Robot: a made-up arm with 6 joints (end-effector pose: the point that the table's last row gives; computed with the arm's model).
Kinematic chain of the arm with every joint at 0, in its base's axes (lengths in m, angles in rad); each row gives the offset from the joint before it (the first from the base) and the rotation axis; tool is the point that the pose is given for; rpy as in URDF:
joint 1: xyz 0 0 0.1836 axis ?
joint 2: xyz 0 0 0 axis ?
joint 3: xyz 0.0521 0 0.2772 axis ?
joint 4: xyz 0.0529 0 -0.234 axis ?
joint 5: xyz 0 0 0 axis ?
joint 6: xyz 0.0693 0 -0.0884 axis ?
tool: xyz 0 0 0 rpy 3.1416 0 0
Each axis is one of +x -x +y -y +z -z.
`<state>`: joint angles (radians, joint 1 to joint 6).
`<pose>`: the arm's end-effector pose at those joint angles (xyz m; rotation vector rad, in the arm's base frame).
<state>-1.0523 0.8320 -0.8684 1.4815 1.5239 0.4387</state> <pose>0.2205 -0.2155 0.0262 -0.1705 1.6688 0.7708</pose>
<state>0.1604 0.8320 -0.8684 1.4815 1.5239 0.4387</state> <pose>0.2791 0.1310 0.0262 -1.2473 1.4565 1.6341</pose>
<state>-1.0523 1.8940 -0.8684 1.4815 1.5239 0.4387</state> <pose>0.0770 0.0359 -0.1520 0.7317 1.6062 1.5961</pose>
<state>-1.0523 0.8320 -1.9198 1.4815 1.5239 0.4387</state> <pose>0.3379 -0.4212 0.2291 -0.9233 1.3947 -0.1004</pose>
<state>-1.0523 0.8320 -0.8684 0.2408 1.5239 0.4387</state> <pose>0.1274 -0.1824 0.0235 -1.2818 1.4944 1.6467</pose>
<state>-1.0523 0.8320 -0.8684 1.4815 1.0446 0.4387</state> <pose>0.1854 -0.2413 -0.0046 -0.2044 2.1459 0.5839</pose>
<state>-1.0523 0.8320 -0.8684 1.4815 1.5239 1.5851</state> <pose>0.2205 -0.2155 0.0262 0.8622 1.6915 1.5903</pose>
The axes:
joint 1: +z
joint 2: +y
joint 3: +y
joint 4: -z
joint 5: +y
joint 6: -z

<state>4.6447 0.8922 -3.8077 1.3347 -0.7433 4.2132</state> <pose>-0.1230 -0.2204 0.5805 -0.2800 -0.6761 0.6527</pose>
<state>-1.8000 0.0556 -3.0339 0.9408 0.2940 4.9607</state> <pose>-0.0426 -0.0379 0.8042 0.4262 -0.0399 0.9653</pose>
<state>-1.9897 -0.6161 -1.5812 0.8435 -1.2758 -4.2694</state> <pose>-0.0581 0.0618 0.6526 0.7584 -0.8136 -2.5188</pose>
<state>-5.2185 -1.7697 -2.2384 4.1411 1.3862 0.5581</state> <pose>-0.2290 -0.5418 0.3151 -0.9527 2.2074 -1.7765</pose>
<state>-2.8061 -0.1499 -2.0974 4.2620 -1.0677 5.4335</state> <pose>-0.1329 -0.1520 0.6043 1.4175 1.0953 -1.4988</pose>
